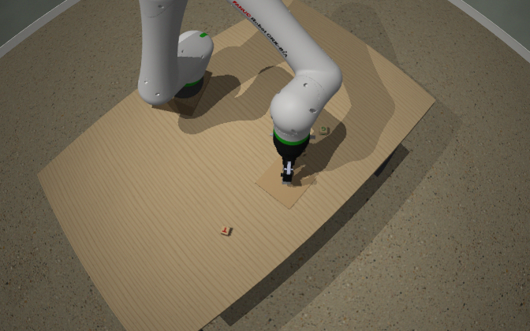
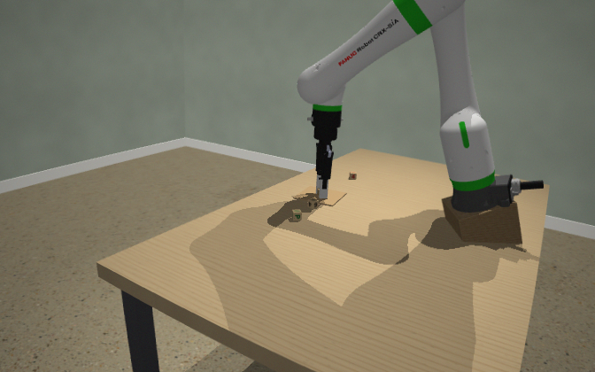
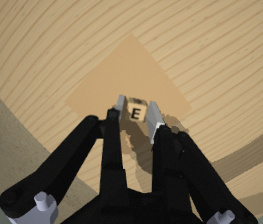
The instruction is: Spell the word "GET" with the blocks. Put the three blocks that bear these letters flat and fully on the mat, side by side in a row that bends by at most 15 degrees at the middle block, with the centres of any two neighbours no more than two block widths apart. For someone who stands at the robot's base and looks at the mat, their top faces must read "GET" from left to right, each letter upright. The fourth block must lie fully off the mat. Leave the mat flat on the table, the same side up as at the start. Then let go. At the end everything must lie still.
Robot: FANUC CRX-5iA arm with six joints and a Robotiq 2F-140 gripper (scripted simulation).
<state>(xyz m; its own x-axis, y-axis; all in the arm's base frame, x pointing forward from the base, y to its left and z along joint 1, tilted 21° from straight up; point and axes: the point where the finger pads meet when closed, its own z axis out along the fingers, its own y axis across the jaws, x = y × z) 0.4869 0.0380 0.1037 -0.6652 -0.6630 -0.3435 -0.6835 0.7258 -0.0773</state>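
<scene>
Right now the mat is 40 mm below my hand, 10 mm to the right of it and 10 mm ahead of it.
</scene>
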